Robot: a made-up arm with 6 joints. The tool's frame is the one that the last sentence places. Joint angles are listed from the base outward.
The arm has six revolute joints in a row. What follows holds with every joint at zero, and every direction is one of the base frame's. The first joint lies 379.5 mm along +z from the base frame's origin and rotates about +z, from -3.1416 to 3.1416 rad. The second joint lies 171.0 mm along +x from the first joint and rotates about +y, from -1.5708 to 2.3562 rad. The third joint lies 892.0 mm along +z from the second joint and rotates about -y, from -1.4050 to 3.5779 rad. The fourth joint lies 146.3 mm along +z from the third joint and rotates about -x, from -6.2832 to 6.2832 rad. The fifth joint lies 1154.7 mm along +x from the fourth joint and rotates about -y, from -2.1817 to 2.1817 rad. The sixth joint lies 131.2 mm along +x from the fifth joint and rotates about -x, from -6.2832 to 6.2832 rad. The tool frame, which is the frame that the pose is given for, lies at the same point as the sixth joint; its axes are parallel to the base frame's.
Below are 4 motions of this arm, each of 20 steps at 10 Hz.
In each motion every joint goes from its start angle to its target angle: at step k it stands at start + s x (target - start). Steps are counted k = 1, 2, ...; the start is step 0. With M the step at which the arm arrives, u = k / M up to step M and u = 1 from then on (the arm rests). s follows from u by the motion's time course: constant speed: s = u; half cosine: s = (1 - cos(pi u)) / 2; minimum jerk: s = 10 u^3 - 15 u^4 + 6 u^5.
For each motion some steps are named. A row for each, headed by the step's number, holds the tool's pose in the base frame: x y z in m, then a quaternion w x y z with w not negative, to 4 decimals.
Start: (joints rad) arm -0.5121 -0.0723 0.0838 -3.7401 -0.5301 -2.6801
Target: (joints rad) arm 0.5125 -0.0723 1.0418 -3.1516 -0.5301 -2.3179
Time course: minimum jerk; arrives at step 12
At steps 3, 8, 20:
3: 1.1644 -0.5376 1.7860 0.8836 -0.0360 -0.3484 -0.3109
8: 0.6851 0.2008 2.4022 0.7472 -0.1186 -0.6429 -0.1195
20: 0.4142 0.2323 2.5009 0.6792 -0.0890 -0.7179 -0.1238

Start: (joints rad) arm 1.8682 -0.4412 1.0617 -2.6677 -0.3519 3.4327
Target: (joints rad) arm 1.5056 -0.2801 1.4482 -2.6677 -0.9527 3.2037
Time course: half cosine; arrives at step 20
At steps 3, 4, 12, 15, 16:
3: 0.0666 -0.3155 2.4743 0.5078 0.4454 -0.6805 0.2839
4: 0.0629 -0.3257 2.4745 0.4994 0.4509 -0.6877 0.2727
12: -0.0137 -0.4488 2.4509 0.3531 0.4906 -0.7856 0.1324
15: -0.0514 -0.4824 2.4317 0.2885 0.4885 -0.8186 0.0895
16: -0.0617 -0.4900 2.4260 0.2711 0.4865 -0.8268 0.0792

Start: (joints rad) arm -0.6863 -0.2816 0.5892 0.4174 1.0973 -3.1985
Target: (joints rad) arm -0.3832 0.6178 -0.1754 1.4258 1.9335 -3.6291
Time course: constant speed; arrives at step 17
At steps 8, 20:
8: 1.2830 -0.6565 1.5922 0.3963 0.7444 0.1651 0.5114
20: 1.5127 -0.4789 0.4320 0.0235 0.7756 0.5826 0.2417

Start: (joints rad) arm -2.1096 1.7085 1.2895 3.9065 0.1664 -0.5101
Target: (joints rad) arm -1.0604 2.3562 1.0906 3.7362 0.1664 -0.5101
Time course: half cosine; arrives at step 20
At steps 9, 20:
9: -0.2057 -1.9854 -0.7838 0.2563 -0.5934 0.6670 0.3706
20: 0.6293 -1.1489 -1.4374 0.2751 -0.6514 0.3937 0.5874

